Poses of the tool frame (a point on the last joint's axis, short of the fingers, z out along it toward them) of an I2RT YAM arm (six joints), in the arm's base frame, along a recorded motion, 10 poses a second.
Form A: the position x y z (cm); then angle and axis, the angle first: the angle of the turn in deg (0 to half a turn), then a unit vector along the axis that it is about.
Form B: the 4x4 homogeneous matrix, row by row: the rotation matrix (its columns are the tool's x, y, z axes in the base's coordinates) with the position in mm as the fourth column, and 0 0 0 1 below. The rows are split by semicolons. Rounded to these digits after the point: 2 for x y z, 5 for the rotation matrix.
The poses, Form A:
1: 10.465 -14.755 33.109 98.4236 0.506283 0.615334 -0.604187
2: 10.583 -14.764 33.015 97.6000 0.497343 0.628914 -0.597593
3: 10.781 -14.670 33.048 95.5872 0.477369 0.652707 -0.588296
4: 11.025 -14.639 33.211 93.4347 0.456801 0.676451 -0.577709
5: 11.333 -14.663 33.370 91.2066 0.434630 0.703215 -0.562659
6: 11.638 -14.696 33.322 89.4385 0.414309 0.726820 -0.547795
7: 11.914 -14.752 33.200 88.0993 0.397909 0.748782 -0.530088
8: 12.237 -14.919 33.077 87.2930 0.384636 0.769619 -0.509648
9: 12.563 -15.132 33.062 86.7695 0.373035 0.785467 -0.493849
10: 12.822 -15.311 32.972 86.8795 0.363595 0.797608 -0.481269
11: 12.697 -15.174 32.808 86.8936 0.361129 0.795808 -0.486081
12: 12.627 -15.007 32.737 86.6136 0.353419 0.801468 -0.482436
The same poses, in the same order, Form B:
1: 0.14738 0.95484 0.25800 104.65; -0.24050 0.28761 -0.92706 -147.55; -0.95940 0.07458 0.27203 331.09; 0 0 0 1
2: 0.14781 0.94650 0.28687 105.83; -0.23819 0.31559 -0.91852 -147.64; -0.95991 0.06743 0.27209 330.15; 0 0 0 1
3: 0.15271 0.92742 0.34143 107.81; -0.24358 0.37014 -0.89647 -146.70; -0.95778 0.05373 0.28243 330.48; 0 0 0 1
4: 0.16126 0.90419 0.39553 110.25; -0.24916 0.42509 -0.87018 -146.39; -0.95494 0.04178 0.29383 332.11; 0 0 0 1
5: 0.17182 0.87461 0.45336 113.33; -0.25046 0.48387 -0.83854 -146.63; -0.95276 0.03053 0.30219 333.70; 0 0 0 1
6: 0.17977 0.84595 0.50205 116.38; -0.24959 0.53289 -0.80854 -146.96; -0.95152 0.02004 0.30694 333.22; 0 0 0 1
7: 0.18625 0.81786 0.54444 119.14; -0.24173 0.57525 -0.78145 -147.52; -0.95230 0.01393 0.30484 332.00; 0 0 0 1
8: 0.18819 0.79112 0.58199 122.37; -0.22704 0.61157 -0.75792 -149.19; -0.95553 0.01050 0.29470 330.77; 0 0 0 1
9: 0.18767 0.76956 0.61038 125.63; -0.21657 0.63854 -0.73848 -151.32; -0.95806 0.00640 0.28650 330.62; 0 0 0 1
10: 0.17944 0.75478 0.63096 128.22; -0.20634 0.65598 -0.72602 -153.11; -0.96189 0.00009 0.27345 329.72; 0 0 0 1
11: 0.17754 0.75718 0.62861 126.97; -0.21355 0.65318 -0.72646 -151.74; -0.96066 -0.00527 0.27766 328.08; 0 0 0 1
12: 0.17660 0.74812 0.63964 126.27; -0.21507 0.66348 -0.71662 -150.07; -0.96050 -0.01102 0.27807 327.37; 0 0 0 1
